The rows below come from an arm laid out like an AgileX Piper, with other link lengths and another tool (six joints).
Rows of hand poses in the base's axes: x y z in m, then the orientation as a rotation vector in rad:
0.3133, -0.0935, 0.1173, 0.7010, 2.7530, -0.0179
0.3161, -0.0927, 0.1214, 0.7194, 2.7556, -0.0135
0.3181, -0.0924, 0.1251, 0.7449, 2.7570, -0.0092
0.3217, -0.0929, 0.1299, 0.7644, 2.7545, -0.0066
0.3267, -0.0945, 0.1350, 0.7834, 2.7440, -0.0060
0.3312, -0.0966, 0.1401, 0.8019, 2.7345, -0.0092
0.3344, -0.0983, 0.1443, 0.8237, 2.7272, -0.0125
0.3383, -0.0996, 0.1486, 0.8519, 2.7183, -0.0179
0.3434, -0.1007, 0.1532, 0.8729, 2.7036, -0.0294
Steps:
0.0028, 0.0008, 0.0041, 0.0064, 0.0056, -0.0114
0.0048, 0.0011, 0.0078, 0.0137, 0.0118, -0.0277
0.0084, 0.0006, 0.0126, 0.0180, 0.0133, -0.0408
0.0134, -0.0010, 0.0177, 0.0192, 0.0078, -0.0551
0.0179, -0.0031, 0.0228, 0.0181, 0.0038, -0.0694
0.0211, -0.0048, 0.0270, 0.0180, 0.0028, -0.0855
0.0250, -0.0061, 0.0313, 0.0173, 0.0025, -0.1064
0.0301, -0.0072, 0.0359, 0.0101, -0.0037, -0.1243

